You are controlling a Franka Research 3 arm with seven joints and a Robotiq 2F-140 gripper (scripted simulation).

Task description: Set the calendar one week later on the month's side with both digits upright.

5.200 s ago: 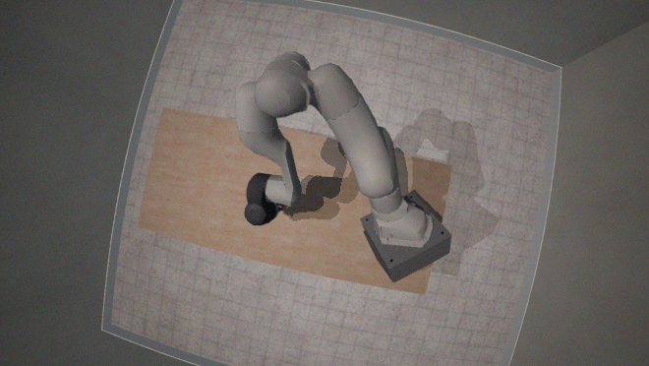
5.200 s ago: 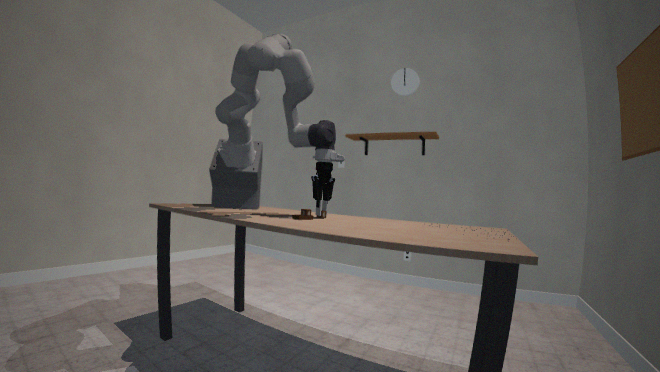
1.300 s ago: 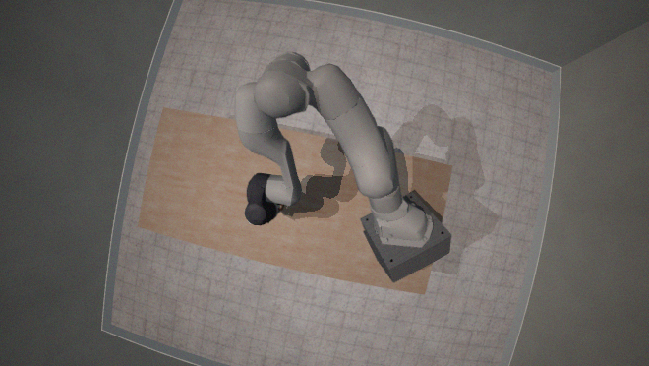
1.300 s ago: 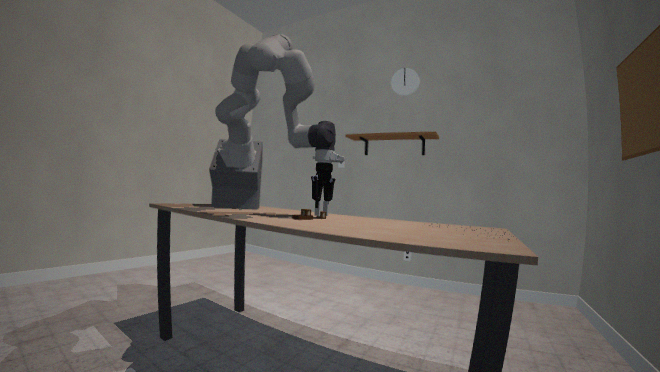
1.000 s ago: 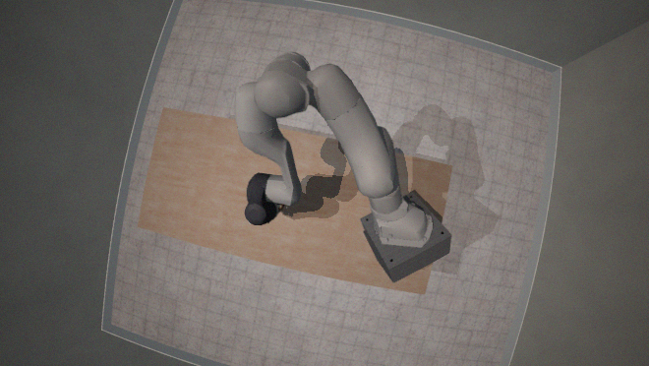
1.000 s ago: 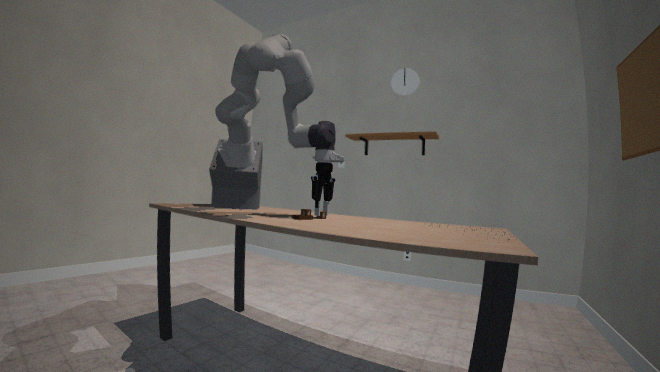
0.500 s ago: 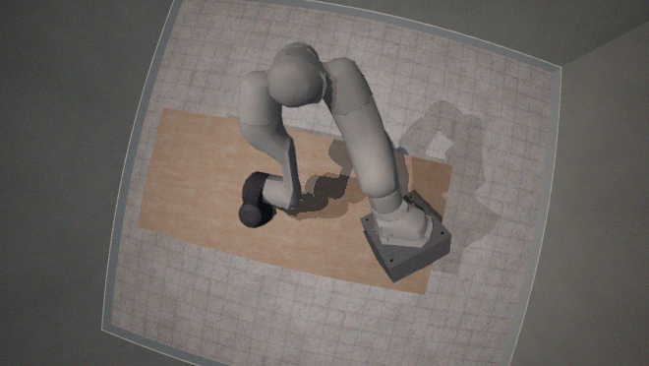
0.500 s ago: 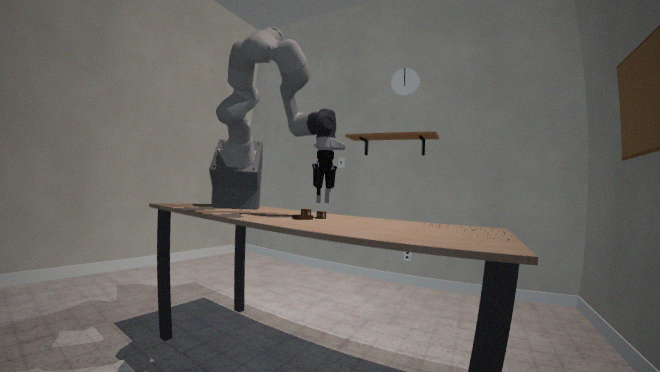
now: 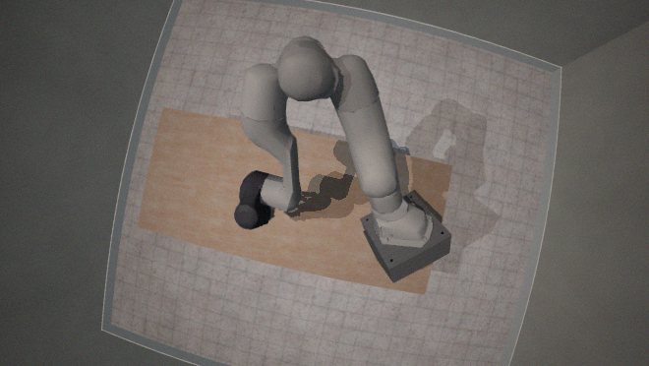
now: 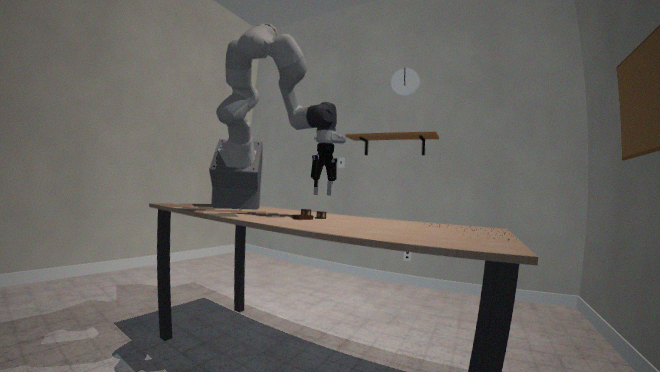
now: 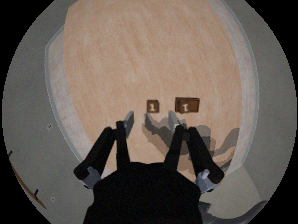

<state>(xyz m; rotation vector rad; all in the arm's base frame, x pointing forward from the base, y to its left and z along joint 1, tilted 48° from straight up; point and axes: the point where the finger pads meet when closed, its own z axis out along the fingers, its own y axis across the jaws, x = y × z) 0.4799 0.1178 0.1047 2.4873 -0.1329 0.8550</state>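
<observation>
Right now the calendar cube is 12 cm below my hand.
</observation>
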